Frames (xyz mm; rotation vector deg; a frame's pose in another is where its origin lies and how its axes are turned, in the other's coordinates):
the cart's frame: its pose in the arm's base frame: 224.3 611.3 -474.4 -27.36 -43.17 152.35
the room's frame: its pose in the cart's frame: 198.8 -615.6 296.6 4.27 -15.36 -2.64
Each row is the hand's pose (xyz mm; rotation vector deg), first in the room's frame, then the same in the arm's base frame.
Working: the room's frame: its pose in the arm's base frame: 66.7 1055.8 58.6 -4.75 -41.58 156.27

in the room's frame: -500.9 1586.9 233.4 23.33 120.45 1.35
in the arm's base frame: 54.1 -516.7 -533.7 -124.05 26.62 72.78
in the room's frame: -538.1 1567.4 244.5 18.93 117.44 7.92
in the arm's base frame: 93.4 -517.7 -515.4 -127.93 21.65 78.46
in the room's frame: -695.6 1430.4 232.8 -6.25 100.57 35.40
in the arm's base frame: 283.7 -449.6 -461.9 -143.57 -12.13 101.84
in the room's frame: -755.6 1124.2 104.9 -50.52 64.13 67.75
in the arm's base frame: 445.9 -156.4 -423.6 102.61 65.17 -83.51
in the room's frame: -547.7 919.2 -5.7 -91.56 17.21 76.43
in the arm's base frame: 322.7 130.3 -413.5 53.77 102.65 -55.56
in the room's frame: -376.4 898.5 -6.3 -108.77 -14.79 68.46
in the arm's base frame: 166.3 201.8 -399.5 22.17 119.13 -41.86
